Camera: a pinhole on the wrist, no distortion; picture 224 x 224 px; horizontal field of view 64.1 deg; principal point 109.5 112.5 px. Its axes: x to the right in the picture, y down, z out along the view. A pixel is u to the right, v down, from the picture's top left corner.
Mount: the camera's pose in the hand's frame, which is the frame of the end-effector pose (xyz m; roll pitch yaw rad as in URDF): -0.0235 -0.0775 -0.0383 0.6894 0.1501 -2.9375
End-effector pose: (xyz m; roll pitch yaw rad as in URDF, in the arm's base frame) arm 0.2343 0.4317 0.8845 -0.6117 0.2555 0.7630
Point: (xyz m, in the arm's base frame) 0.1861 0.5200 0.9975
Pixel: 48 159
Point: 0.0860 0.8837 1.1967
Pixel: 20 177
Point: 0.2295 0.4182 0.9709
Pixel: 91 192
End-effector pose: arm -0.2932 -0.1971 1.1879 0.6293 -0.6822 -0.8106
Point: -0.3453 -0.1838 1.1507
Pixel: 142 92
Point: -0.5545 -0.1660 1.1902
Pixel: 179 215
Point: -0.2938 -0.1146 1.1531
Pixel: outside the picture
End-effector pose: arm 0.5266 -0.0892 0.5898 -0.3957 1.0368 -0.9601
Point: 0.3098 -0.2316 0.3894
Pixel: behind the camera
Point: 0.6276 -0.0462 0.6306
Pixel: 62 63
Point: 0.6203 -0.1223 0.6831
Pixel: 83 150
